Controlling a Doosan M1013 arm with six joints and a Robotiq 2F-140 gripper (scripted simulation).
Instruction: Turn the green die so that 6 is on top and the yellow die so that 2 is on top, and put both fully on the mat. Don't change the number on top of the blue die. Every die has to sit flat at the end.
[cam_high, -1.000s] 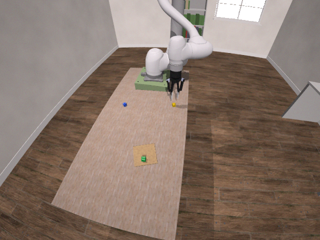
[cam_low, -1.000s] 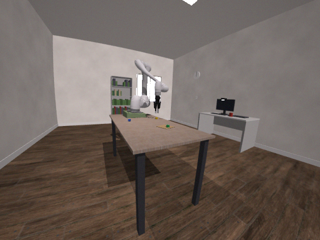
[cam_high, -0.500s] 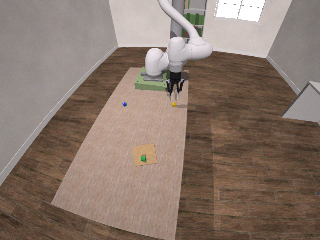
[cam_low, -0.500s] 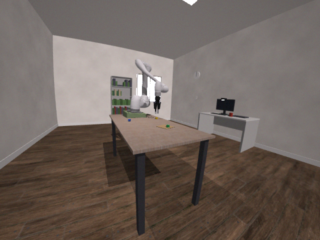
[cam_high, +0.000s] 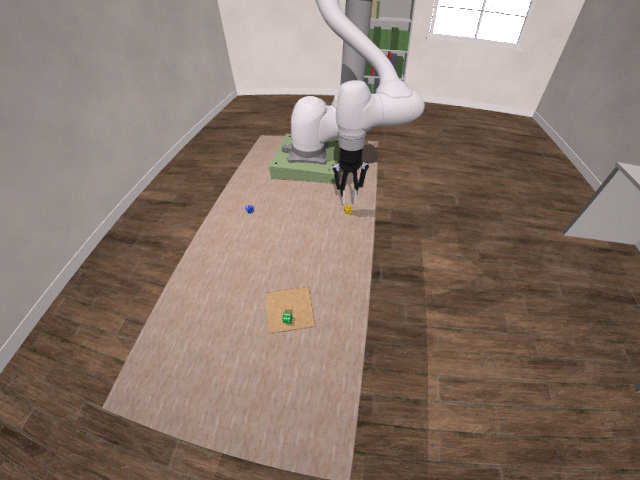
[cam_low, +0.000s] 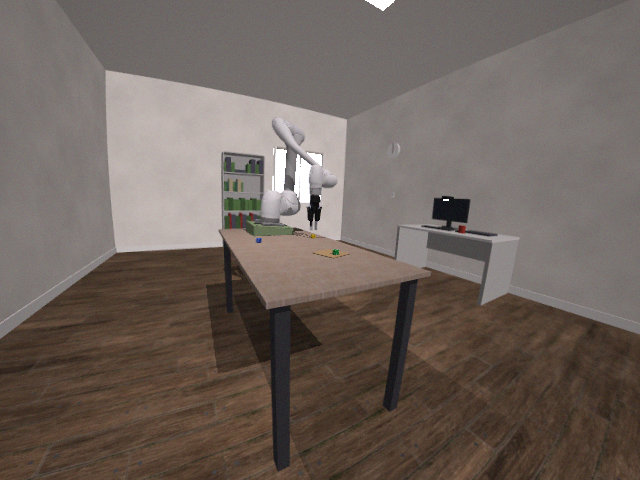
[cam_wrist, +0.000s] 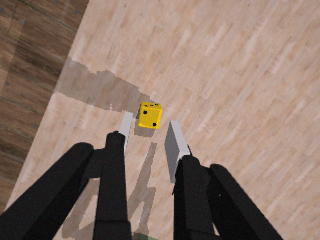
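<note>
Now: the yellow die 8 cm below my hand. Also, from my hand: green die (48 cm ahead, 18 cm to the right, 7 cm below); then tan mat (45 cm ahead, 18 cm to the right, 9 cm below); then blue die (1 cm ahead, 41 cm to the right, 8 cm below).
</note>
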